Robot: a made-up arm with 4 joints. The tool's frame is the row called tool.
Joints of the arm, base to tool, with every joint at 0 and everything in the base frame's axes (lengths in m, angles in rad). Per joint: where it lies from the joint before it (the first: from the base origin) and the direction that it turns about. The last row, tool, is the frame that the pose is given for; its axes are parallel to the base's.
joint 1: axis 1 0 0 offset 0 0 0.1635
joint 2: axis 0 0 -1 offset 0.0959 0.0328 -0.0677
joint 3: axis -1 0 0 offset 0.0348 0.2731 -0.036
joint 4: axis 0 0 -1 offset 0.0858 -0.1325 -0.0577
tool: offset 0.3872 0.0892 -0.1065
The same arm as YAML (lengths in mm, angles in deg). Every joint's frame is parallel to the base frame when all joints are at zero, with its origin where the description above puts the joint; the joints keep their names.
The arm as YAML. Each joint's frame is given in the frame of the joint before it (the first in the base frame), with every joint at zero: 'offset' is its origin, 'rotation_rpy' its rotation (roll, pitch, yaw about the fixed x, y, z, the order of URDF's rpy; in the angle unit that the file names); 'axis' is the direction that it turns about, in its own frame. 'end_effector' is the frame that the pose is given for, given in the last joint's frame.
length_unit: mm
angle_unit: deg
chain:
  - id: joint 1
    offset: [0.0, 0.0, 163.5]
    rotation_rpy: [0.0, 0.0, 0.0]
    axis: "+x"
  - id: joint 2
    offset: [95.9, 32.8, -67.7]
    rotation_rpy: [0.0, 0.0, 0.0]
    axis: "-z"
  - id: joint 3
    offset: [34.8, 273.1, -36.0]
    rotation_rpy: [0.0, 0.0, 0.0]
    axis: "-x"
  - id: joint 4
    offset: [85.8, -132.5, -57.7]
    rotation_rpy: [0.0, 0.0, 0.0]
    axis: "-z"
end_effector:
  offset: [387.2, 89.2, -106.5]
  rotation_rpy: [0.0, 0.0, 0.0]

